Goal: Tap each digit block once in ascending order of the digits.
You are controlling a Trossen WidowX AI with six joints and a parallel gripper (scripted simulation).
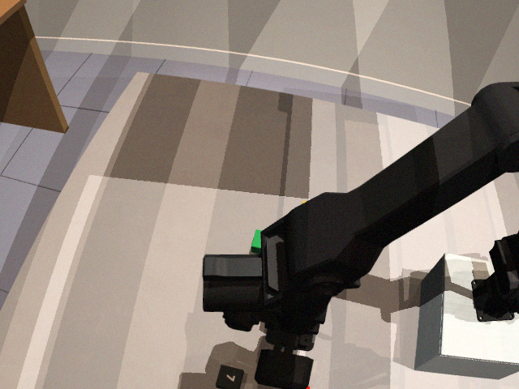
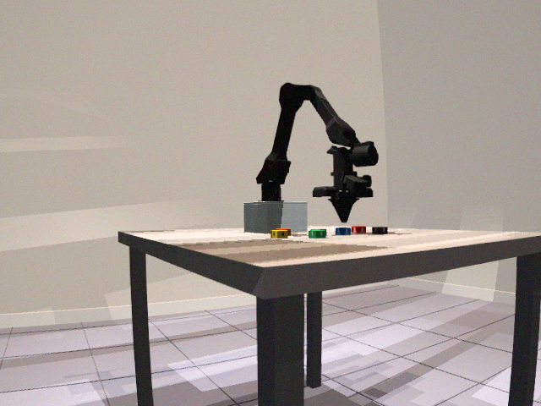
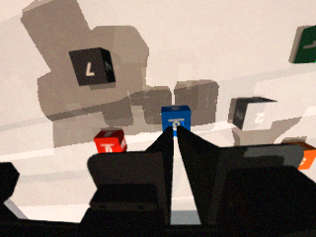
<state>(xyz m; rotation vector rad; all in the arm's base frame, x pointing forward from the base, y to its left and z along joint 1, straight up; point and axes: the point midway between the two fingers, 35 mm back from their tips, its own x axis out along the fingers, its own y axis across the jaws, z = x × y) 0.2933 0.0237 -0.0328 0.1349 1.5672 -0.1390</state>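
Right now the blue block is 2 cm below my gripper tip. Round my gripper tip: grey block marked 2 (1 cm behind, 9 cm to the right, 2 cm below); then red block (1 cm behind, 9 cm to the left, 2 cm below); then black block marked 7 (8 cm ahead, 7 cm to the left, 2 cm below).
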